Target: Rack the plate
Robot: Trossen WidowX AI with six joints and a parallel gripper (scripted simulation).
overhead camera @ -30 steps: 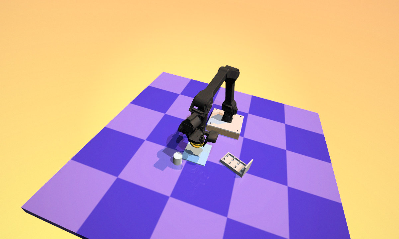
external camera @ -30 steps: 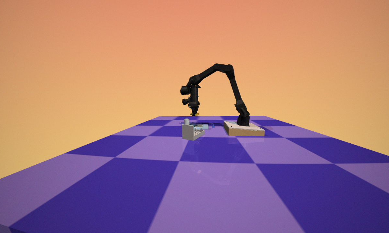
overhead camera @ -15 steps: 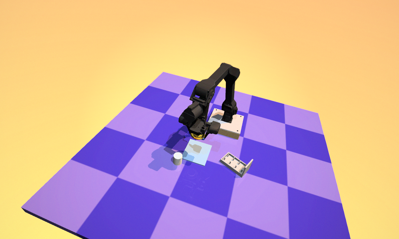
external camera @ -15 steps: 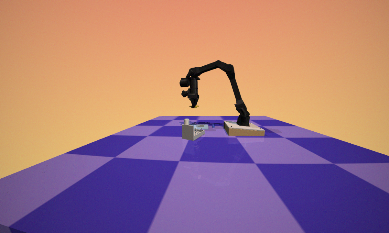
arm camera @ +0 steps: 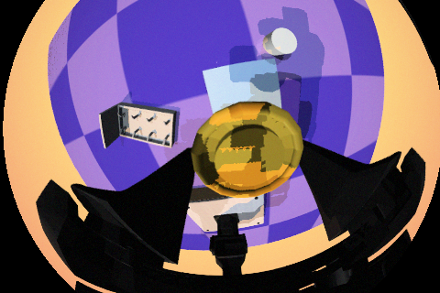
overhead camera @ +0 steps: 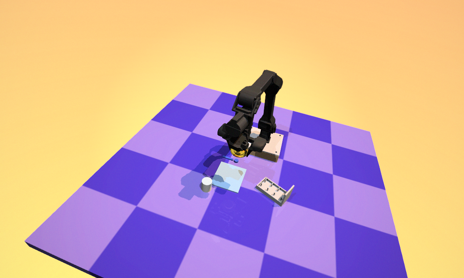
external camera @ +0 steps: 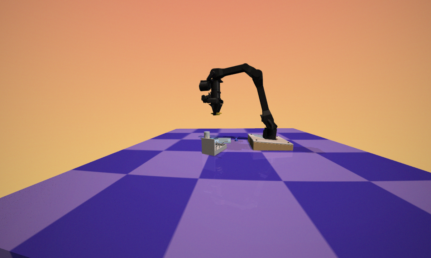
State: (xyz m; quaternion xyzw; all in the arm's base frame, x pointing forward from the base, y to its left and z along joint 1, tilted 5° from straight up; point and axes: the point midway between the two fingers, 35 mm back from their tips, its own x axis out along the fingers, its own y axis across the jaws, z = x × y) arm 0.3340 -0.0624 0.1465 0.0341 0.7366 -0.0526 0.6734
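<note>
My gripper tip is now 18 cm to the right of the grey dish rack, 16 cm above it and 1 cm past it. From my gripper tip the other things lie so: blue spoon 18 cm below, 13 cm behind, 5 cm to the right; yellow plate 1 cm above; white cup 15 cm below, 10 cm to the right, 9 cm ahead.
</note>
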